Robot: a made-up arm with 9 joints. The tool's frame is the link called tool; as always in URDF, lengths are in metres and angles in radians. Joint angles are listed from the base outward.
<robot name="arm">
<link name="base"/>
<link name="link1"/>
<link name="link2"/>
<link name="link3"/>
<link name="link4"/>
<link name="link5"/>
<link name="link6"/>
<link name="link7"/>
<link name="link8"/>
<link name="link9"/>
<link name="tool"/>
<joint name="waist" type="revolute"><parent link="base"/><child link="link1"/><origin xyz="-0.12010 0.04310 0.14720"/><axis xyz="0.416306 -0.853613 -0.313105"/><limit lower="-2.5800" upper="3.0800"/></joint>
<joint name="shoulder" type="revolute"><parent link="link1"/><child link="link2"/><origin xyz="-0.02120 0.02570 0.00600"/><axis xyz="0 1 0"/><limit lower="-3.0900" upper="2.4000"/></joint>
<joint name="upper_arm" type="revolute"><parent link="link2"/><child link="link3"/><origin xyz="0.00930 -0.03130 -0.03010"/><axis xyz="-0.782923 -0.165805 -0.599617"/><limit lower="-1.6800" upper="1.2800"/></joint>
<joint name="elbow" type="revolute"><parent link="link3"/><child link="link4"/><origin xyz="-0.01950 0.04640 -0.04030"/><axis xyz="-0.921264 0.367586 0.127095"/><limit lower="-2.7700" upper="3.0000"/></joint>
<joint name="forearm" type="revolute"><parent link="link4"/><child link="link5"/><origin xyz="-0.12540 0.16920 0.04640"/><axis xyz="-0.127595 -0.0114 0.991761"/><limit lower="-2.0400" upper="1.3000"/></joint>
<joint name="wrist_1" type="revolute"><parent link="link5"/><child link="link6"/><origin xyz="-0.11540 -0.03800 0.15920"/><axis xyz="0 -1 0"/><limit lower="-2.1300" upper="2.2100"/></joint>
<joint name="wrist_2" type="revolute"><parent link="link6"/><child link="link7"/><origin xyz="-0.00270 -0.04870 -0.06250"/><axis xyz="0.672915 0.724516 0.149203"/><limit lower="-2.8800" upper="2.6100"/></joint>
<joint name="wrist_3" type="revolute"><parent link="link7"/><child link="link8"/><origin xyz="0.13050 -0.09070 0.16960"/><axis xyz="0 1 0"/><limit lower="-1.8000" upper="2.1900"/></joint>
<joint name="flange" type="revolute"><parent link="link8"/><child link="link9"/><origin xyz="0.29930 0.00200 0.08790"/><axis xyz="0 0 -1"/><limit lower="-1.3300" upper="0.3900"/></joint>
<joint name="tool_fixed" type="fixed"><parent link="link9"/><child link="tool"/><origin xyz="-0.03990 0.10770 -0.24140"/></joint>
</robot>
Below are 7 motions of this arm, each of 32 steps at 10 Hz.
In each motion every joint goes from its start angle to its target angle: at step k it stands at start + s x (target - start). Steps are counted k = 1, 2, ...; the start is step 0. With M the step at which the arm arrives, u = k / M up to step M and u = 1 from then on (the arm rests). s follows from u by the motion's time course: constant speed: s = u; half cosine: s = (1 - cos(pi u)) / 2; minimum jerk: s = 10 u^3 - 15 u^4 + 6 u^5.
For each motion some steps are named. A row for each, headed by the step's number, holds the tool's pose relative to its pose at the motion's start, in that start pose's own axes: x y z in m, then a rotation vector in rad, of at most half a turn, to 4 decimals.
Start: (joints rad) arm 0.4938 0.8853 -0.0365 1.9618 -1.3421 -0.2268 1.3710 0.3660 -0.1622
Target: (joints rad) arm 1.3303 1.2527 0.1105 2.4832 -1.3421 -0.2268 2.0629 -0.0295 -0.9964
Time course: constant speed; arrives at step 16
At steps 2, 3, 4, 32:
2: 0.0086 0.0070 -0.0048 0.0521 -0.0321 0.1411
3: 0.0132 0.0099 -0.0072 0.0771 -0.0504 0.2111
4: 0.0181 0.0126 -0.0097 0.1013 -0.0702 0.2807
32: 0.1050 0.0336 -0.0458 0.3155 -0.4262 1.0709

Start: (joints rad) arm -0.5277 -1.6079 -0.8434 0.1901 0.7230 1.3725 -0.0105 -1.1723 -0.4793
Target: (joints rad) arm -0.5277 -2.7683 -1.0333 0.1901 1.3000 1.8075 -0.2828 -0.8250 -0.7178
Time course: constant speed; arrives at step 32
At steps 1, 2, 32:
1: 0.0078 0.0056 0.0153 0.0275 -0.0379 0.0010
2: 0.0149 0.0106 0.0308 0.0550 -0.0755 0.0014
32: -0.0201 -0.0053 0.3279 0.9046 -0.9767 -0.2293

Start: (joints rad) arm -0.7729 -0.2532 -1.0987 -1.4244 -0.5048 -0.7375 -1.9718 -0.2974 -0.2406
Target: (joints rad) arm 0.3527 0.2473 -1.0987 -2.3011 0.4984 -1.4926 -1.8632 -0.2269 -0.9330
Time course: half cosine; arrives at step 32
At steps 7, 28, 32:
7: -0.0472 -0.0306 -0.0196 0.1957 -0.1367 0.0462
28: -0.2804 -0.0792 -0.3256 0.7808 -1.6281 0.3399
32: -0.2841 -0.0740 -0.3407 0.7645 -1.6949 0.3382

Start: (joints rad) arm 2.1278 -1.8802 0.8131 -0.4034 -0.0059 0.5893 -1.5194 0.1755 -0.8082
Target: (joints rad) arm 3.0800 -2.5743 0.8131 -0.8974 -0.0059 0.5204 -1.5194 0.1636 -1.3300
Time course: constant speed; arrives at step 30
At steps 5, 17, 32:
5: -0.0967 0.0169 0.0495 -0.1412 0.0772 -0.1657
17: -0.3115 0.1949 0.1536 -0.4268 0.1903 -0.6042
32: -0.4161 0.5467 0.1256 -0.6836 0.1593 -1.1082

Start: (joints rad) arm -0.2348 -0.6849 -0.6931 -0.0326 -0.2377 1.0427 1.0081 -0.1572 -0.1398
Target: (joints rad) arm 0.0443 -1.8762 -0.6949 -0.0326 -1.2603 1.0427 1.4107 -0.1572 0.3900
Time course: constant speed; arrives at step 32
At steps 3, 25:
3: -0.0317 0.0162 0.0141 -0.0367 -0.0696 -0.0052
25: -0.2826 0.0165 0.0796 0.0402 -0.6551 0.0186

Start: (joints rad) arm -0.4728 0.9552 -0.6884 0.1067 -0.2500 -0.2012 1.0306 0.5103 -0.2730
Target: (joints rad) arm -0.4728 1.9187 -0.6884 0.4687 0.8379 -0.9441 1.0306 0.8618 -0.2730
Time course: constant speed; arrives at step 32
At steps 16, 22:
16: -0.1741 0.0941 -0.1046 0.4378 0.9578 -0.3037
22: -0.2614 0.1484 -0.0742 0.5868 1.3402 -0.3863

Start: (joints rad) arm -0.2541 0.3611 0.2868 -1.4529 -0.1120 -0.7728 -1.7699 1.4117 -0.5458
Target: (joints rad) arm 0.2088 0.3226 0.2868 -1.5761 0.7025 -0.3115 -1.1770 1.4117 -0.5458
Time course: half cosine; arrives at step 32
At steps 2, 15, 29, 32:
2: 0.0022 -0.0009 -0.0010 0.0013 -0.0084 0.0064
15: 0.1041 -0.0253 -0.0234 0.0346 -0.4086 0.3024
29: 0.2015 -0.0250 0.0050 -0.0239 -0.9139 0.6419
32: 0.2043 -0.0246 0.0070 -0.0294 -0.9350 0.6546

